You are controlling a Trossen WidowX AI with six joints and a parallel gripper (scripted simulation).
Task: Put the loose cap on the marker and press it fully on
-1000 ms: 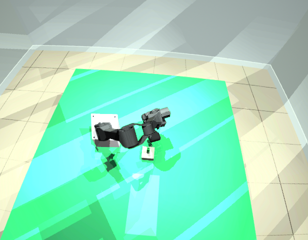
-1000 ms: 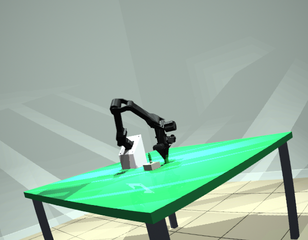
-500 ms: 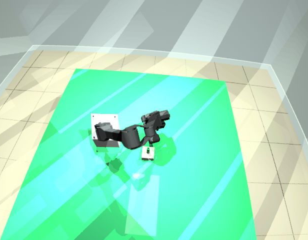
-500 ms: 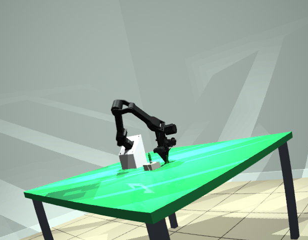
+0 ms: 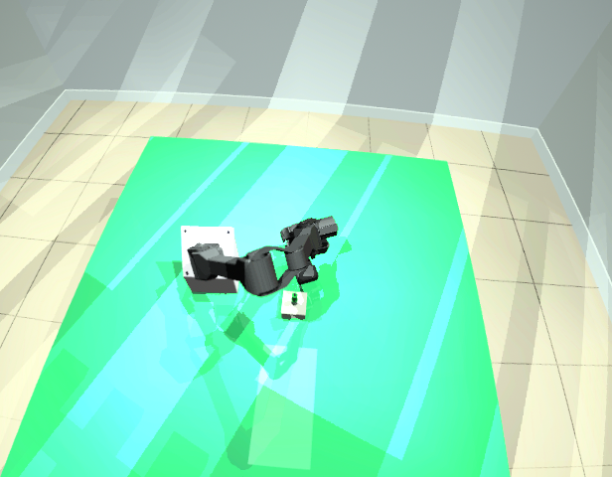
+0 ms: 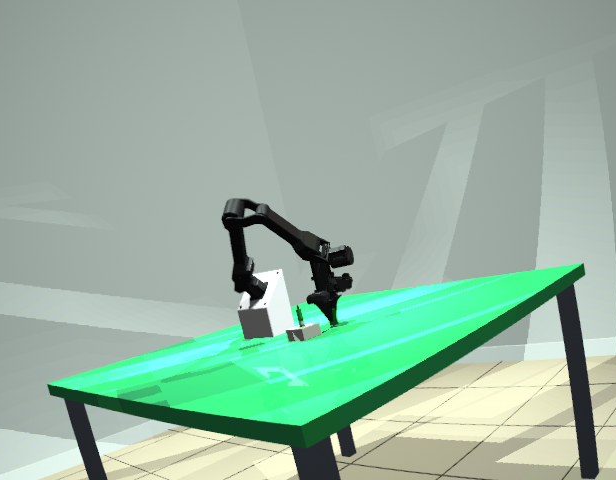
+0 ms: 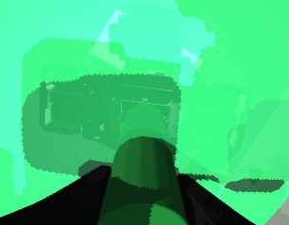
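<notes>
Now: the holder block 13 cm to the right of my gripper tip and 2 cm behind it. From my gripper tip the other things lie so: dark green cap 1 cm above.
</notes>
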